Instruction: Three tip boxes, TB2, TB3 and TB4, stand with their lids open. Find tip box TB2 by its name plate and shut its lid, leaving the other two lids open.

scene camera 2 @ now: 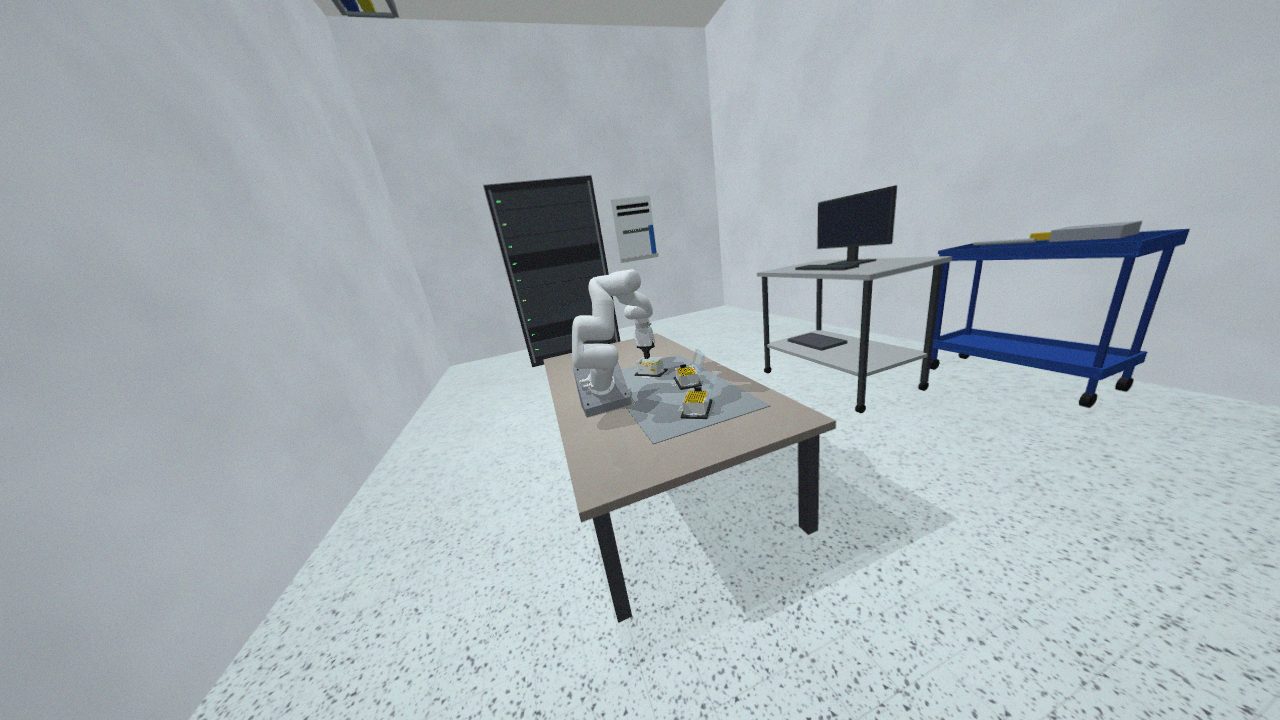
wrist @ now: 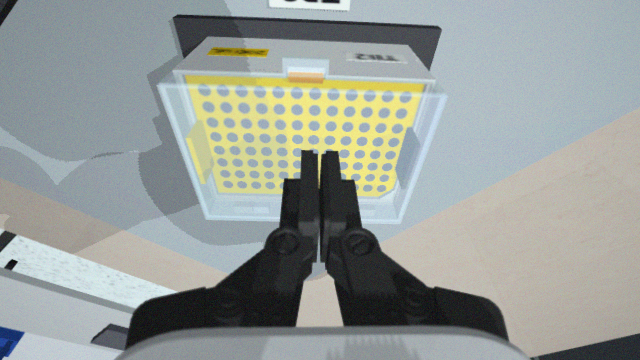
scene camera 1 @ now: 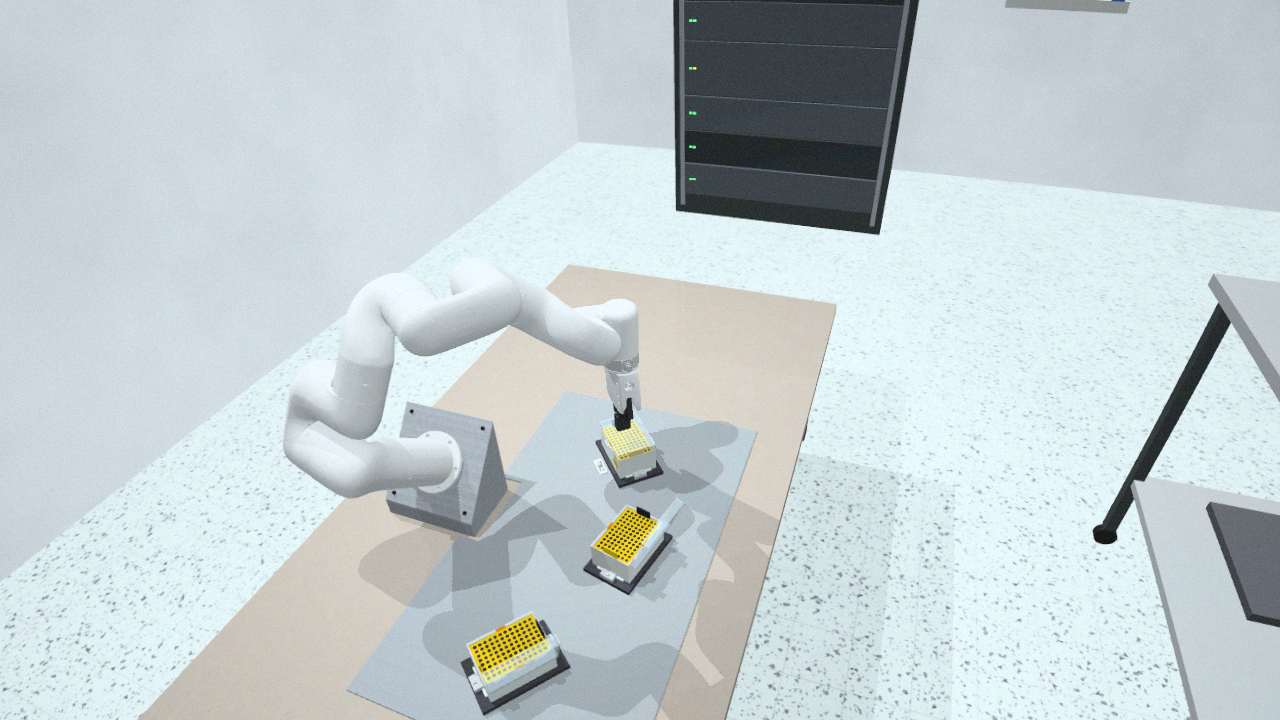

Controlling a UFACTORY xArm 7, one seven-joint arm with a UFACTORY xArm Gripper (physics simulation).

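Frame: origin at the arm's base, x right, y up, z back, level; millimetres.
Where they show: gripper, fingertip midpoint: (scene camera 2: 647, 358) (wrist: 318, 173) (scene camera 1: 622, 427); arm's base at its link origin: (scene camera 2: 600, 382) (scene camera 1: 435, 462).
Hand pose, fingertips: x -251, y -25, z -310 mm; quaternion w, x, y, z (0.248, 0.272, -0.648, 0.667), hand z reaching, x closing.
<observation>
Things, the pixels of their top centre, and the offset from my fingertips. "pt": a spot on its surface instead. Level surfaces: height alone.
- far tip box at its top centre: (wrist: 304, 150) (scene camera 1: 621, 434) (scene camera 2: 648, 360) dx +9, dy -10, dz -1 mm
- upside-down label at a spot on its surface: (wrist: 377, 57) pt dx +3, dy -53, dz +47 mm
- middle box at its top centre: (scene camera 1: 622, 529) (scene camera 2: 683, 370) dx +246, dy -22, dz -100 mm
- grey mat at its surface level: dy -88 mm
- tan table at its surface level: dy -91 mm
- name plate at a spot on its surface: (wrist: 309, 4) pt dx +42, dy -86, dz +34 mm
The far tip box (scene camera 1: 637, 465) (scene camera 2: 650, 368) (wrist: 276, 54) carries an upside-down label (wrist: 377, 57) that reads TB2 in the wrist view. Its clear lid (scene camera 1: 629, 438) (wrist: 426, 130) lies down over the yellow rack; I cannot tell whether a small gap remains at the front. My gripper (scene camera 1: 623, 426) (scene camera 2: 647, 355) (wrist: 318, 173) is shut and empty, with its fingertips over the lid, at or close to its top. The middle box (scene camera 1: 619, 565) (scene camera 2: 688, 382) has its clear lid (scene camera 1: 669, 516) (scene camera 2: 698, 360) standing open. The near box (scene camera 1: 519, 677) (scene camera 2: 695, 409) has a faint lid, hard to make out.
The boxes stand on dark bases on a grey mat (scene camera 1: 554, 586) (scene camera 2: 657, 430) on the tan table (scene camera 1: 760, 331) (scene camera 2: 617, 470). The arm's wedge base (scene camera 1: 487, 483) (scene camera 2: 608, 404) is beside the mat. A name plate (wrist: 309, 4) beyond the far box is cut off at the wrist view's edge.
</observation>
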